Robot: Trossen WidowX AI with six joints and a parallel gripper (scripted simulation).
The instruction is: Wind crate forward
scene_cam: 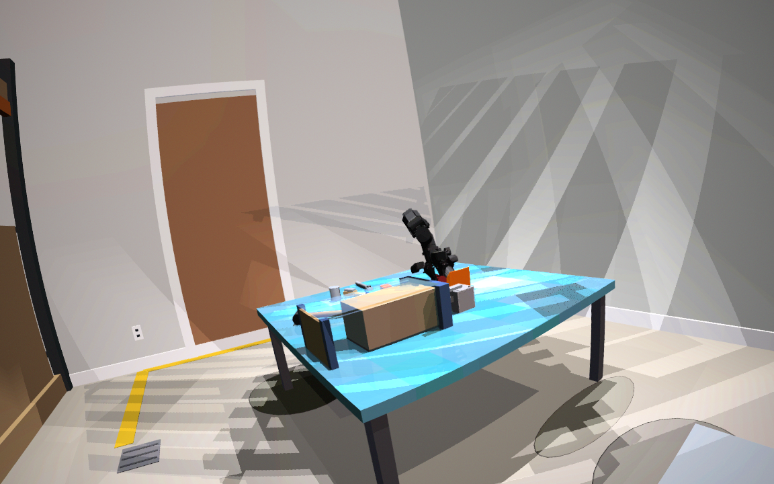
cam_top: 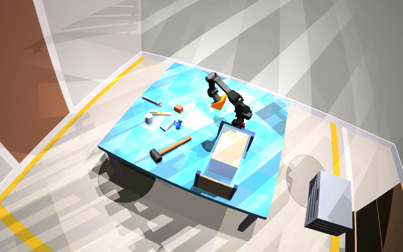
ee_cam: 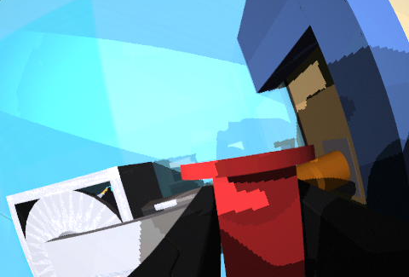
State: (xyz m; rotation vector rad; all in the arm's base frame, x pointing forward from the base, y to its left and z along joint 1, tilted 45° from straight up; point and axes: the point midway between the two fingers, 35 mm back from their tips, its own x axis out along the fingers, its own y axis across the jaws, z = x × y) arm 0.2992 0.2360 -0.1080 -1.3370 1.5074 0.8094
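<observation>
Right now the winch handle is 40 mm behind my gripper tip, 20 mm to the right of it and 30 mm below it. From my gripper tip the other things lie so: clear-panelled cubby (300 mm ahead, 40 mm to the right, 10 mm below); red knob (10 mm to the right); grey winch (120 mm behind, 20 mm to the right, 100 mm below).
</observation>
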